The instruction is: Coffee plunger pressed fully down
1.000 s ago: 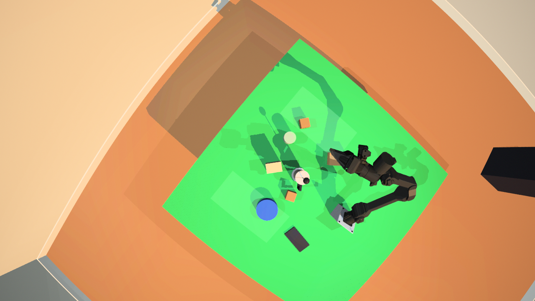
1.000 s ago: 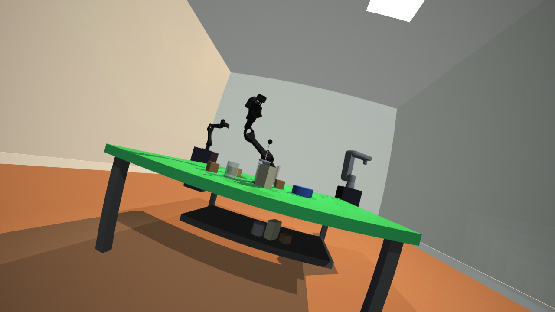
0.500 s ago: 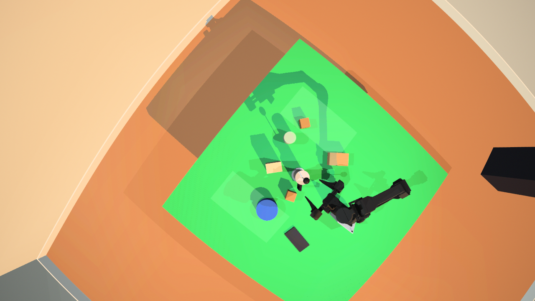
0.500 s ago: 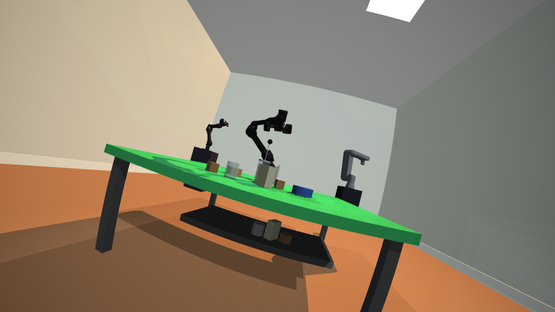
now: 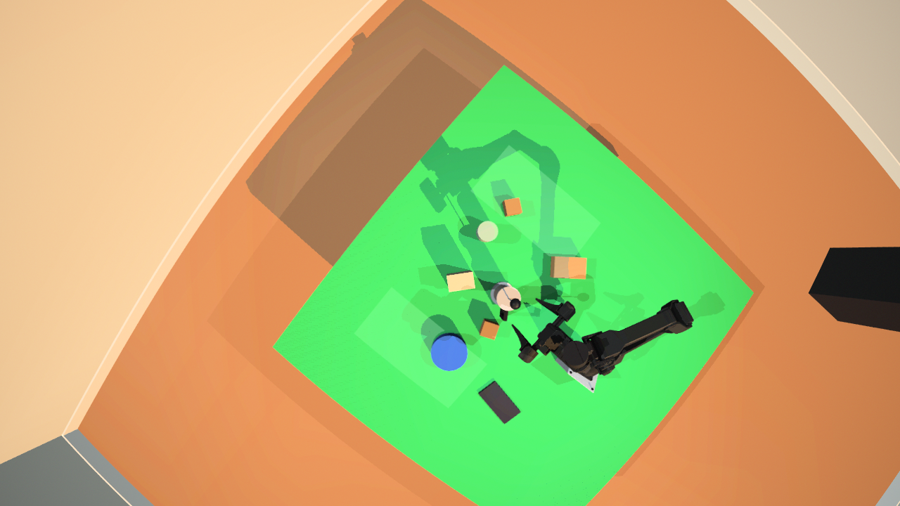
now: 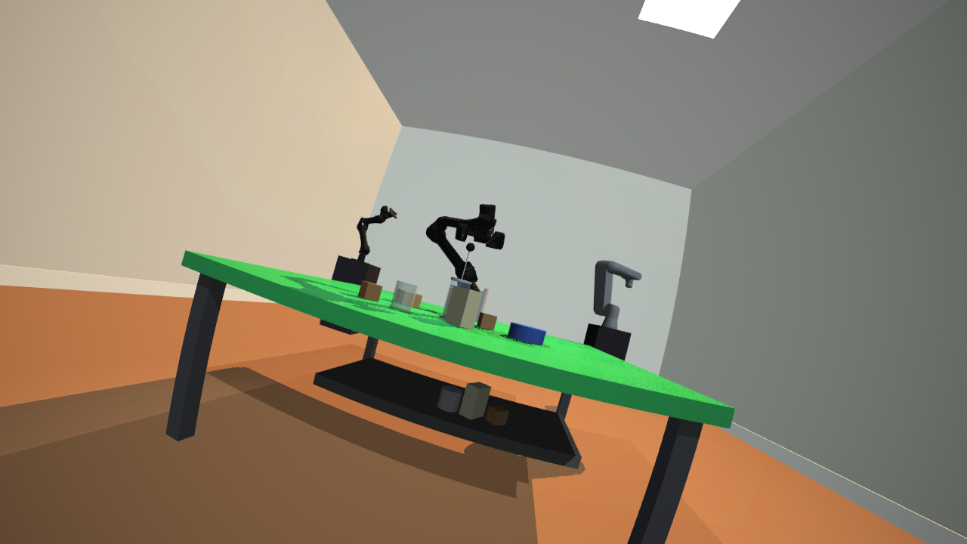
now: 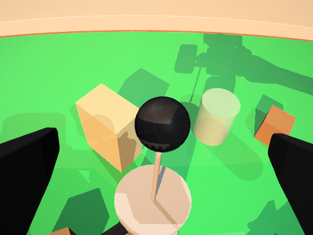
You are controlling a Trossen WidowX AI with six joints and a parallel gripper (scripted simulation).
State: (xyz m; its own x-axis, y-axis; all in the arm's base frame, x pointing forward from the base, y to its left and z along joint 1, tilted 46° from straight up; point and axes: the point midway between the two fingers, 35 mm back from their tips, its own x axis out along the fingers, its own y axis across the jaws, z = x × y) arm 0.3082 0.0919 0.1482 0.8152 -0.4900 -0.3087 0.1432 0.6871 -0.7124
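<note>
Now: the coffee press 20 mm ahead of my gripper tip, 10 mm to the left of it and 150 mm below it. From my gripper tip the other things lie so: dark flat slab 190 mm behind, 310 mm to the left, 280 mm below; orange box 110 mm behind, 200 mm to the right, 260 mm below; blue disc 70 mm ahead, 250 mm to the left, 260 mm below.
</note>
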